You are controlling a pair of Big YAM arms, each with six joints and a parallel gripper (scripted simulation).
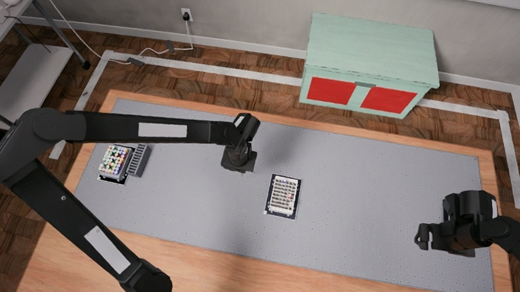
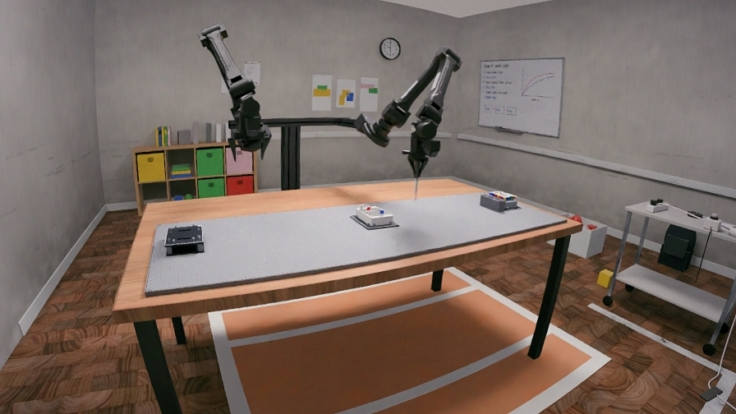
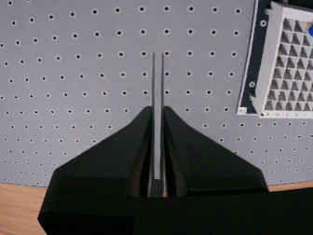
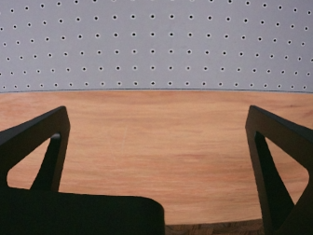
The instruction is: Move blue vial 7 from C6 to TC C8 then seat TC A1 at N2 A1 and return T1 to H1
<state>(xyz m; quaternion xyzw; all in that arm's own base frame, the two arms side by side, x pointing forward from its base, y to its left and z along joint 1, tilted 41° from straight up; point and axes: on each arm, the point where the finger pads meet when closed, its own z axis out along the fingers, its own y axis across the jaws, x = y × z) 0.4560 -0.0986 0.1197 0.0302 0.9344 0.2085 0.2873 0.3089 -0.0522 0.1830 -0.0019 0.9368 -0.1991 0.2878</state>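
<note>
Right now the forceps T1 is 30 mm below my left hand. From my left hand the other things lie so: dark nest N2: 830 mm to the right, 140 mm below, 40 mm ahead; white tube carrier TC: 160 mm to the right, 140 mm below, 20 mm behind; grey slotted holder H1: 420 mm to the left, 150 mm below, 20 mm behind.
</note>
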